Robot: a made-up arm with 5 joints.
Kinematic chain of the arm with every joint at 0, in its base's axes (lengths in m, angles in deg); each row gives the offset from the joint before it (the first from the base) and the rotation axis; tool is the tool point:
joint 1: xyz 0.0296 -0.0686 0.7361 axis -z
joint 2: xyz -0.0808 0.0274 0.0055 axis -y
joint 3: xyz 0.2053 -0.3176 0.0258 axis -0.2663 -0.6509 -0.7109
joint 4: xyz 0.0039 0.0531 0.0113 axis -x
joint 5: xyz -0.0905 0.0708 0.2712 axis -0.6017 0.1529 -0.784
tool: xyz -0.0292 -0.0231 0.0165
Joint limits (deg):
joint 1: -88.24..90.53
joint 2: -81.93..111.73
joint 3: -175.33..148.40
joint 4: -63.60..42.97
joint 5: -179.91..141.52
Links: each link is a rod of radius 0.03 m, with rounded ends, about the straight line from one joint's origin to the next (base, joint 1, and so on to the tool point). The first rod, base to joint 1, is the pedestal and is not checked.
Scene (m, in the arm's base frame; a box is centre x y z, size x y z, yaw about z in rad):
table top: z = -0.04
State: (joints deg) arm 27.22 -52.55 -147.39 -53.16 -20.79
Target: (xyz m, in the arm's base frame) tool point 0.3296 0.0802 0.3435
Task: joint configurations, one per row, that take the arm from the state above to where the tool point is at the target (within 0.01 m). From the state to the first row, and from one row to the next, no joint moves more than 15 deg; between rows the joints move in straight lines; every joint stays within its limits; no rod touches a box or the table.
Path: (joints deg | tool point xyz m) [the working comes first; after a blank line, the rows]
Joints at the target: -70.00 -57.62 -129.56 -28.88 -0.64
Straight joint move there: clear.

1: 13.33 -53.27 -144.84 -49.69 -17.91 | 0.1013 -0.3013 0.3278
2: -0.56 -54.00 -142.30 -46.22 -15.03 | 0.1750 -0.2791 0.3262
3: -14.45 -54.72 -139.75 -42.76 -12.15 | 0.2414 -0.2357 0.3262
4: -28.34 -55.45 -137.20 -39.29 -9.28 | 0.2947 -0.1735 0.3279
5: -42.22 -56.17 -134.66 -35.82 -6.40 | 0.3295 -0.0963 0.3313
6: -56.11 -56.89 -132.11 -32.35 -3.52 | 0.3420 -0.0095 0.3366
7: -70.00 -57.62 -129.56 -28.88 -0.64 | 0.3296 0.0802 0.3435

